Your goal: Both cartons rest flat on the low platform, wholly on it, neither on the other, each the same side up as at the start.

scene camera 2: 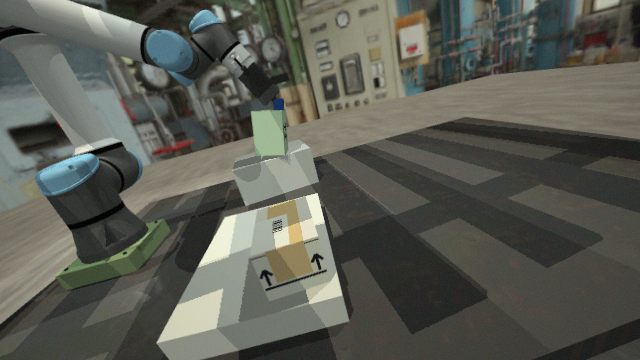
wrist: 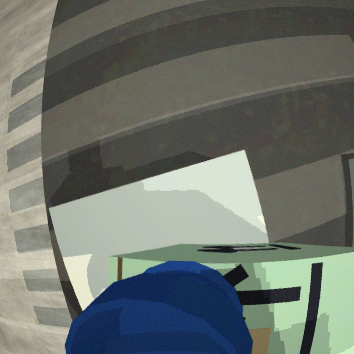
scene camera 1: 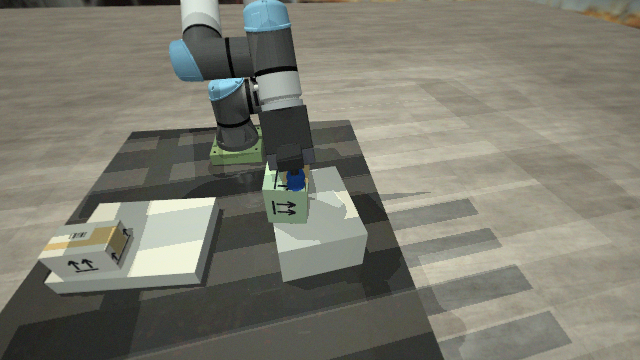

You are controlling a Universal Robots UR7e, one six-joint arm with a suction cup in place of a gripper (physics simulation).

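Seen in the pictures: hand, its tool point: (scene camera 2: 283, 109) (wrist: 165, 278) (scene camera 1: 297, 188); arm's base, origin of its link: (scene camera 2: 116, 243) (scene camera 1: 238, 139).
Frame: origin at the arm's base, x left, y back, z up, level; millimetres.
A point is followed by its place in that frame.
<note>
A green carton (scene camera 1: 287, 215) {y -492, x 182, z 111 mm} (scene camera 2: 269, 132) {y -455, x 144, z 156 mm} (wrist: 336, 285) {y -500, x 157, z 209 mm} stands on end on the taller block, near its left edge in scene camera 1; its printed arrows point sideways. My gripper (scene camera 1: 295, 181) (scene camera 2: 278, 104) (wrist: 160, 310), a blue suction cup with suction off, is at the green carton's top; whether it touches cannot be told. It hides part of that top in the wrist view. A white carton (scene camera 1: 75, 245) {y -502, x -267, z 79 mm} (scene camera 2: 287, 257) {y -485, x -330, z 62 mm} with tan tape lies flat at one end of the low platform (scene camera 1: 175, 220) {y -383, x -120, z 3 mm} (scene camera 2: 190, 322) {y -335, x -331, z 4 mm}, arrows up. The cartons are apart.
The taller pale block (scene camera 1: 325, 257) {y -547, x 261, z 20 mm} (scene camera 2: 280, 180) {y -443, x 141, z 2 mm} (wrist: 150, 210) {y -521, x 245, z 76 mm} stands beside the low platform, with a gap of dark mat (scene camera 1: 245, 260) {y -493, x 65, z -44 mm} between them. The arm's green base plate (scene camera 1: 235, 157) {y -87, x -3, z -17 mm} (scene camera 2: 112, 265) {y -45, x -89, z -13 mm} is behind them in scene camera 1. The arm reaches over the taller block.
</note>
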